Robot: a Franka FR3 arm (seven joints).
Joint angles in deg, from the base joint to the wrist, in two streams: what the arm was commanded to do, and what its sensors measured. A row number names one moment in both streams.
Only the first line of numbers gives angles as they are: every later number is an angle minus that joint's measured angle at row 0.
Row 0, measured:
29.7 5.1 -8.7 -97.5 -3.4 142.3 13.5
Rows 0 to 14, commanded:
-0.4 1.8 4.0 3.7 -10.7 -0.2 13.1
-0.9 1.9 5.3 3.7 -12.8 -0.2 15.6
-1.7 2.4 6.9 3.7 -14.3 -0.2 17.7
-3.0 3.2 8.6 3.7 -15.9 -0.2 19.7
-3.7 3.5 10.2 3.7 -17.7 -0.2 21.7
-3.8 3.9 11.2 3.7 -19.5 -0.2 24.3
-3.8 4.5 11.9 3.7 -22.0 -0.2 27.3
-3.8 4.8 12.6 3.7 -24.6 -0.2 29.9
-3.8 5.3 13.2 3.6 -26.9 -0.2 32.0
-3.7 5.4 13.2 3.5 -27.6 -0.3 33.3
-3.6 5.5 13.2 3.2 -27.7 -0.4 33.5
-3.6 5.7 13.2 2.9 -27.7 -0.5 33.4
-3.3 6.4 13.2 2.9 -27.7 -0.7 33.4
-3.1 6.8 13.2 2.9 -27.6 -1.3 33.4
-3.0 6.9 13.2 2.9 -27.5 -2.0 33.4
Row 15, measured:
-2.4 6.1 12.2 1.3 -25.9 -0.4 31.9
